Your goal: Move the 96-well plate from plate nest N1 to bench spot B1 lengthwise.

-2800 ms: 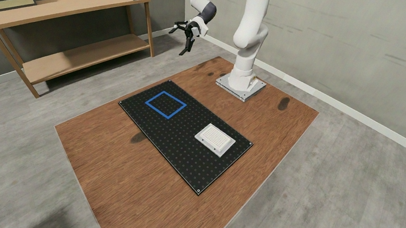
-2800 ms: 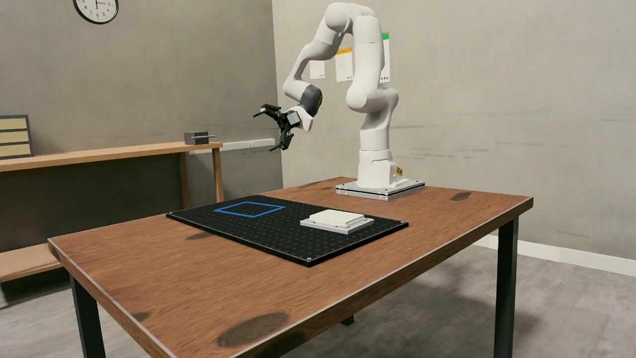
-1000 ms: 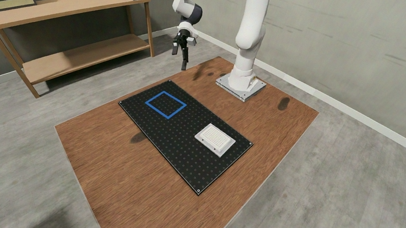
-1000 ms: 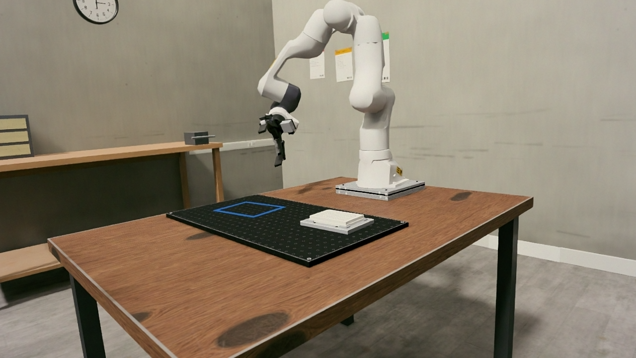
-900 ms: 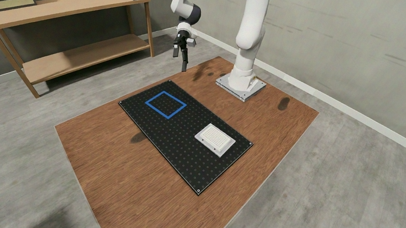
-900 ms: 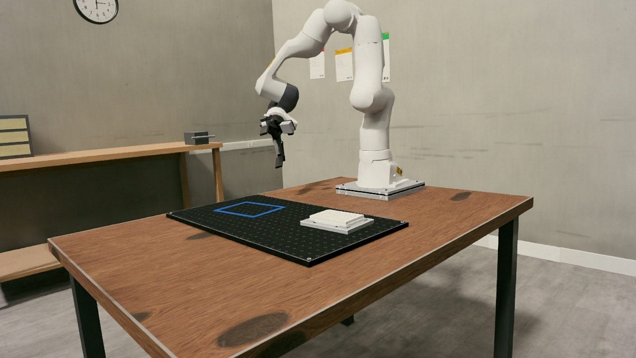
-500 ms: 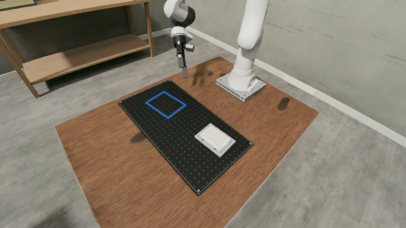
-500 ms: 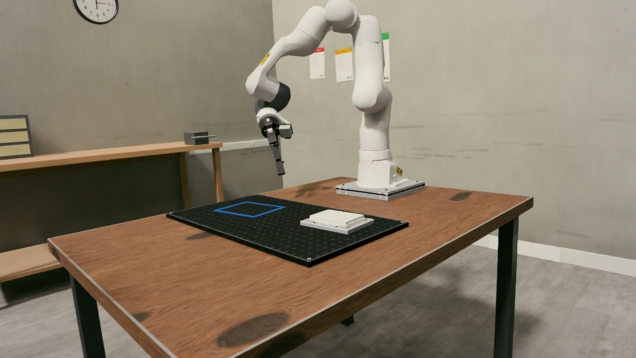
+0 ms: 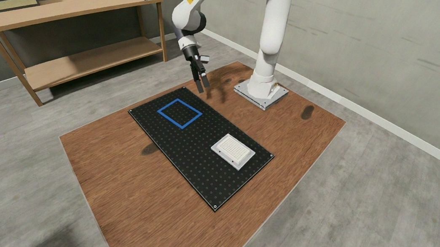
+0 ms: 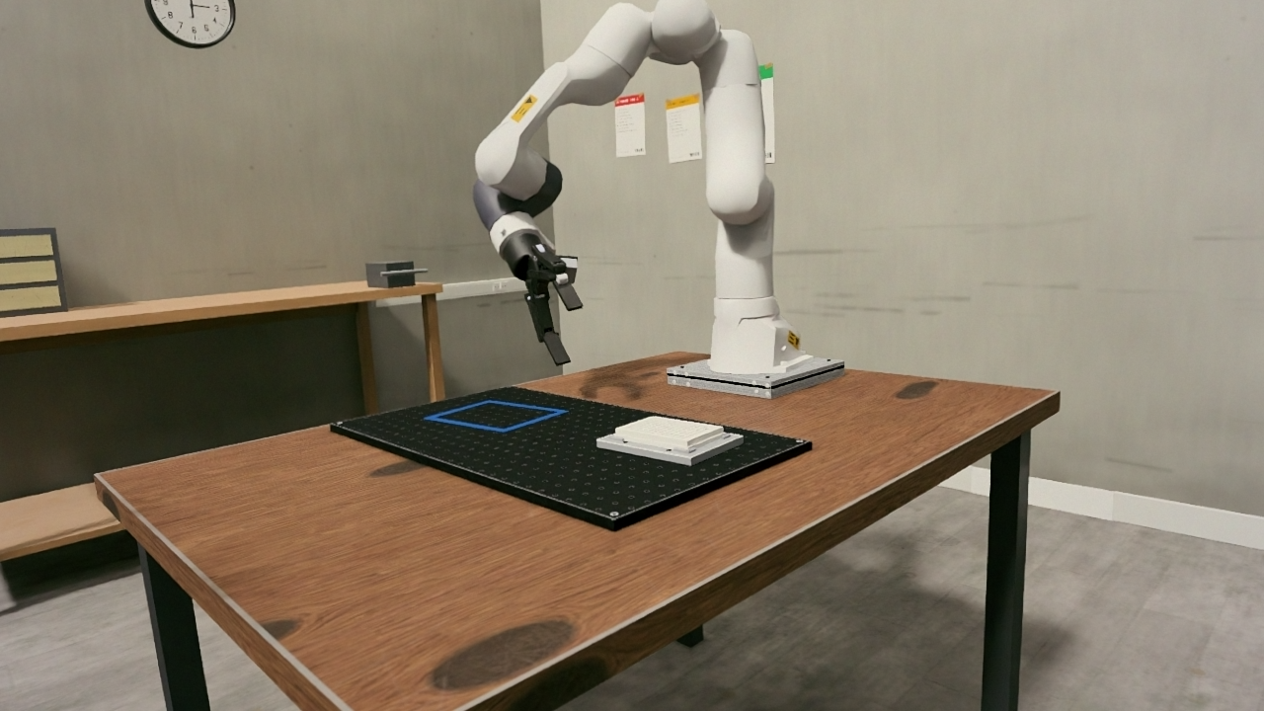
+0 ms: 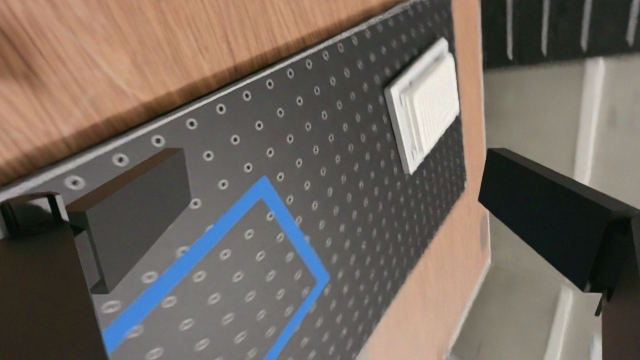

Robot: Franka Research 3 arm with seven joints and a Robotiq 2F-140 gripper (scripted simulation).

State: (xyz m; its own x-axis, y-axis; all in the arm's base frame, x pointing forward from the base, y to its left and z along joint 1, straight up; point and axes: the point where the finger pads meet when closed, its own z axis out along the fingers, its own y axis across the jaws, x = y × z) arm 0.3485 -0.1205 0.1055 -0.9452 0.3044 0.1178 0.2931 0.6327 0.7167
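My gripper is now 10 cm short of the white 96-well plate, 32 cm to the right of it and 11 cm above it. The rest, counted from my hand: grey plate nest: 10 cm ahead, 32 cm to the left, 12 cm below.
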